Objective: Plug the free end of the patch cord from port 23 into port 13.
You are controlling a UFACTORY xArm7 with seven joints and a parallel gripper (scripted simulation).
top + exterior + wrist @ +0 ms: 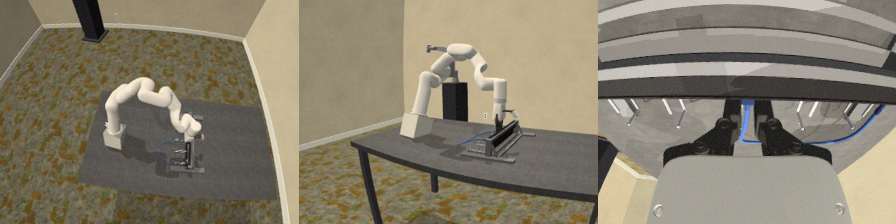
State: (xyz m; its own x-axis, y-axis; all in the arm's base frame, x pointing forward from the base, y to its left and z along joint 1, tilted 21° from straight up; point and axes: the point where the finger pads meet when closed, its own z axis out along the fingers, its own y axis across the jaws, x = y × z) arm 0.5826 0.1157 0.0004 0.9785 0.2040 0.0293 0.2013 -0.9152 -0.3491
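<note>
The plug is 2 cm ahead of my hand and 1 cm below it.
</note>
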